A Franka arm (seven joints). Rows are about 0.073 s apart.
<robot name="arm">
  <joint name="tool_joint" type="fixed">
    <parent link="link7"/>
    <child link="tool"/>
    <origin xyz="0 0 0.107"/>
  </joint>
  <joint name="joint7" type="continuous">
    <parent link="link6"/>
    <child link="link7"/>
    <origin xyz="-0.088 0 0" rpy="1.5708 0 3.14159"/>
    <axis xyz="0 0 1"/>
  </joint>
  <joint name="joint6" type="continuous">
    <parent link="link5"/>
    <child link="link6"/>
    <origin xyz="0 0 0" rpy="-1.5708 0 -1.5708"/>
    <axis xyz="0 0 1"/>
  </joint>
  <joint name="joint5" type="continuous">
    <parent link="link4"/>
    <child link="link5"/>
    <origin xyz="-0.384 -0.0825 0" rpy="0 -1.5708 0"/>
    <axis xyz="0 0 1"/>
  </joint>
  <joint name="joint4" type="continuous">
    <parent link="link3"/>
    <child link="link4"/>
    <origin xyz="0 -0.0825 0" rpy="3.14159 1.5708 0"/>
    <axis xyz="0 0 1"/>
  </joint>
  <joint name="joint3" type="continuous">
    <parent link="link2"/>
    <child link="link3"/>
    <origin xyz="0 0.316 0" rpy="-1.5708 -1.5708 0"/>
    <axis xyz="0 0 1"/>
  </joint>
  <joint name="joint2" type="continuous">
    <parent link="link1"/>
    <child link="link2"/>
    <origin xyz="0 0 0" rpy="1.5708 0 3.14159"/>
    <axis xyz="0 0 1"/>
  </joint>
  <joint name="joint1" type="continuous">
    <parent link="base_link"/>
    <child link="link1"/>
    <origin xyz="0 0 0.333"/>
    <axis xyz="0 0 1"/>
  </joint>
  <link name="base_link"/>
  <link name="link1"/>
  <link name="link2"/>
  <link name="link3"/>
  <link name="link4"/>
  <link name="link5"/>
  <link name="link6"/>
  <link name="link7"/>
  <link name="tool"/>
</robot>
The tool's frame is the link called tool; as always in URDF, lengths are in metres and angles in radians. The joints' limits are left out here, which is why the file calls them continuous.
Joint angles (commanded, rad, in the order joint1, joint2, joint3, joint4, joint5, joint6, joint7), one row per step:
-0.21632, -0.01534, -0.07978, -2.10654, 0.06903, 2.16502, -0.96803
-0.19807, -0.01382, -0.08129, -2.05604, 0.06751, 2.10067, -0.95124
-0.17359, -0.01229, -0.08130, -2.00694, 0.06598, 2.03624, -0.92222
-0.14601, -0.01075, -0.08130, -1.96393, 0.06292, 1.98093, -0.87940
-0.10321, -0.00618, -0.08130, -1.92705, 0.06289, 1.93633, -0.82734
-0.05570, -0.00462, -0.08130, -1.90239, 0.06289, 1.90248, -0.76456
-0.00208, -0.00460, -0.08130, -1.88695, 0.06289, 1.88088, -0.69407
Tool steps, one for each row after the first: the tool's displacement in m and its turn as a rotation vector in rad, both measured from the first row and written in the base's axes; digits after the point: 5 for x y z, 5 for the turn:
0.00686, 0.00809, 0.01690, 0.00630, 0.01503, 0.00462
0.01349, 0.02080, 0.03339, 0.01297, 0.03231, 0.00470
0.01920, 0.03546, 0.04800, 0.01704, 0.04802, -0.00599
0.02606, 0.05883, 0.05908, 0.02199, 0.06254, -0.01252
0.03065, 0.08529, 0.06701, 0.02585, 0.07644, -0.02571
0.03372, 0.11530, 0.07249, 0.02803, 0.08650, -0.04122

